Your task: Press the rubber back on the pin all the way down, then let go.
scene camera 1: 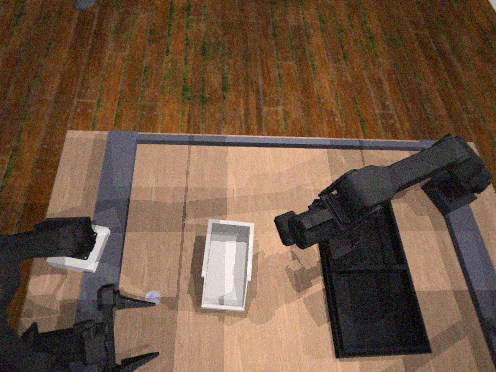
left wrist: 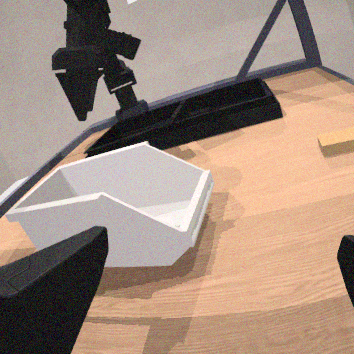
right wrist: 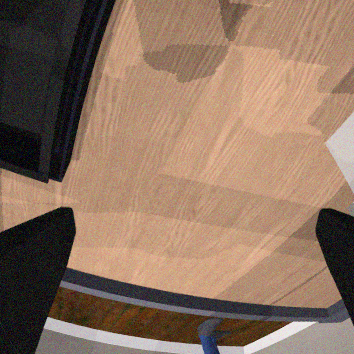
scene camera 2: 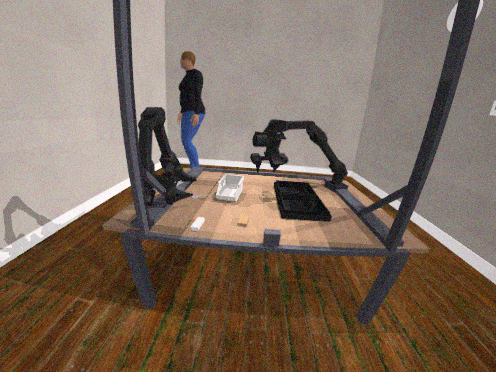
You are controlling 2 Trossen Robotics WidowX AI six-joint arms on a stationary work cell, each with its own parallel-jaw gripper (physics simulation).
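Places are measured from the left arm's base along level axes (x right, y ahead, z up), in metres.
Pixels of known places: left gripper, fingertip midpoint: (scene camera 1: 157, 328) (left wrist: 229, 245) (scene camera 2: 194, 187); right gripper, fingertip midpoint: (left wrist: 85, 115) (right wrist: 200, 222) (scene camera 2: 265, 171); left arm's base, origin of the base link: (scene camera 1: 78, 243); right arm's base, origin of the base link: (scene camera 1: 452, 189) (left wrist: 129, 106) (scene camera 2: 336, 183).
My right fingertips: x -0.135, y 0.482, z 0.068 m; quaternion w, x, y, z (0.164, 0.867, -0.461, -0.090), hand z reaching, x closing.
Note:
For each thing: its middle in the pictures, then the offset to it from my right fingertips. "spot": a spot on its surface instead.
- small pale disc with a purple spot, body centre: (scene camera 1: 152, 297) dy -0.296, dx +0.211, dz -0.102 m
- faint speck, surface spot: (scene camera 2: 195, 196) spot: dy -0.293, dx +0.216, dz -0.104 m
- white bin, body centre: (left wrist: 109, 207) (scene camera 1: 226, 265) (scene camera 2: 230, 188) dy -0.150, dx +0.117, dz -0.074 m
- black divided tray, body centre: (left wrist: 180, 118) (scene camera 1: 366, 269) (scene camera 2: 298, 197) dy +0.184, dx +0.057, dz -0.091 m
- yellow block, body centre: (left wrist: 341, 140) (scene camera 2: 243, 220) dy -0.018, dx +0.341, dz -0.103 m
- white block, body centre: (scene camera 2: 197, 223) dy -0.167, dx +0.421, dz -0.103 m
The pin with its rubber back shows as a small pale disc with a purple spot (scene camera 1: 153, 297) on the table in scene camera 1; it is a faint speck (scene camera 2: 195, 196) in scene camera 2. How far down the back sits is too small to tell. It does not show in the left wrist view. My left gripper (scene camera 1: 156, 328) (left wrist: 229, 245) is open and empty, low over the table, with its upper fingertip at the disc's edge in scene camera 1. My right gripper (scene camera 2: 266, 170) (right wrist: 200, 222) is open and empty, raised above the table near the black tray.
A white bin (scene camera 1: 226, 270) (scene camera 2: 230, 189) (left wrist: 110, 175) stands right of the disc. A black divided tray (scene camera 1: 370, 268) (left wrist: 220, 129) lies farther right. A yellow block (scene camera 2: 243, 221) (left wrist: 337, 142) and a white block (scene camera 2: 198, 223) lie near the table edge. A person (scene camera 2: 191, 95) stands behind.

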